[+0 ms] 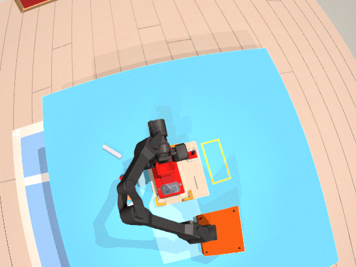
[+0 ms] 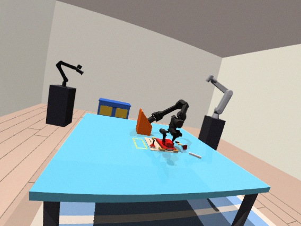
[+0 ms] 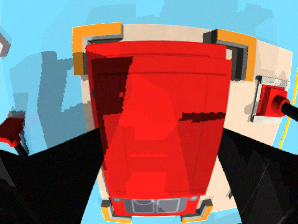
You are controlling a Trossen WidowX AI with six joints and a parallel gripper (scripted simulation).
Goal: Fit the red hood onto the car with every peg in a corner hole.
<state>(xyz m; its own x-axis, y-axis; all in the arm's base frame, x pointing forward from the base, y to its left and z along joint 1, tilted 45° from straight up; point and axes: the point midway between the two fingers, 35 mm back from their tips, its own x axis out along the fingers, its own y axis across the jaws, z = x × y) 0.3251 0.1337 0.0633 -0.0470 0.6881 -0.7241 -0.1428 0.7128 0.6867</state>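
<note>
Right now the red hood is right at my gripper tip. From my gripper tip the other things lie so: jig 4 cm behind, 3 cm to the right, 4 cm below; white bar 8 cm ahead, 22 cm to the left, 4 cm below.
</note>
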